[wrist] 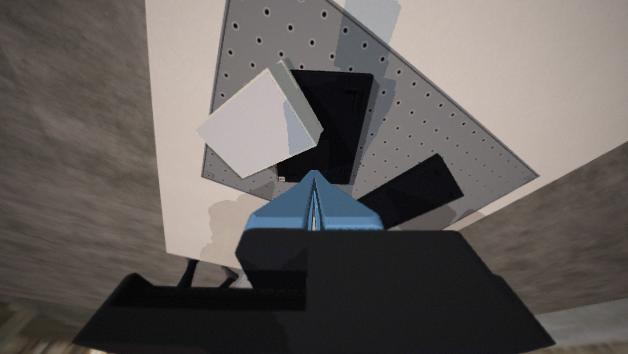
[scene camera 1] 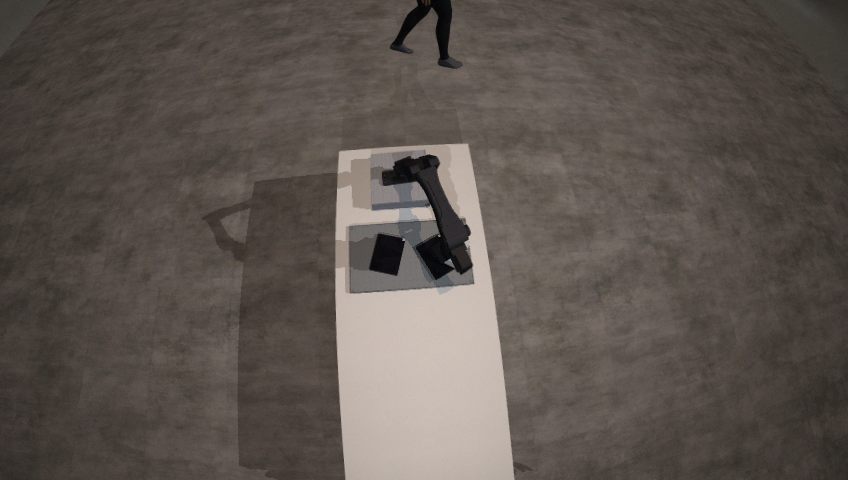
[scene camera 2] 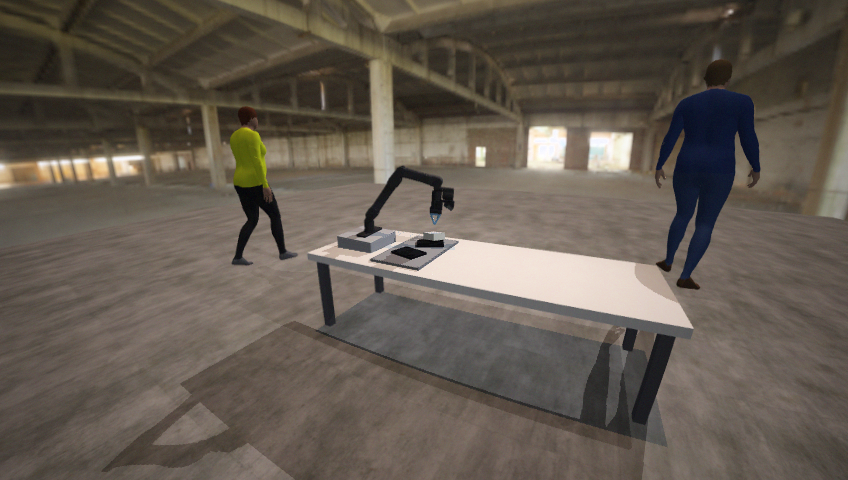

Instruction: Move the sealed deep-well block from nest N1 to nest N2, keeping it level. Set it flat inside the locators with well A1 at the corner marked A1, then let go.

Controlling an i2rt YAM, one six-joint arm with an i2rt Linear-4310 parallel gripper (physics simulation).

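Frame: origin at the arm's base, x ahead, y left, z up, level; millimetres.
Where they show: gripper, fingertip midpoint: (wrist: 314, 176) (scene camera 2: 434, 224); arm's base, link origin: (scene camera 1: 404, 176) (scene camera 2: 369, 232).
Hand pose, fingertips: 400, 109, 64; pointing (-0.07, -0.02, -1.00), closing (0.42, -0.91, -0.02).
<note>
Things, the pixels of their centre, and the offset from my fingertips, as dx, dy, dz. Level surfaces: height alone.
- pale block, body centre: (wrist: 259, 129) (scene camera 2: 433, 235) -31, +62, -91
- second black nest, body centre: (wrist: 407, 200) (scene camera 1: 387, 253) (scene camera 2: 408, 252) -62, -224, -114
- grey perforated plate, body centre: (wrist: 369, 174) (scene camera 1: 409, 254) (scene camera 2: 417, 250) -51, -129, -129
- white table, surface height: dz -137
The pale block (scene camera 2: 433, 235) (wrist: 260, 122) rests on a black nest (scene camera 1: 425, 252) (scene camera 2: 429, 243) (wrist: 345, 125), turned relative to it and overhanging one side. I cannot tell whether it is quite level. In scene camera 1 the arm hides most of it. A small white tag sits at that nest's corner in the wrist view. The second black nest (scene camera 1: 386, 254) (scene camera 2: 408, 252) (wrist: 415, 190) holds no block. I cannot read which nest is N1 or N2. My gripper (scene camera 2: 435, 221) (wrist: 314, 176) is shut and empty, its blue fingertips together, above the block in scene camera 2.
Both nests sit on a grey perforated plate (scene camera 1: 363, 282) (scene camera 2: 437, 253) (wrist: 400, 125) on the white table (scene camera 1: 416, 368) (scene camera 2: 535, 273). The arm stands on a grey base block (scene camera 1: 383, 199) (scene camera 2: 357, 242) beside the plate. Two people stand on the floor near the table.
</note>
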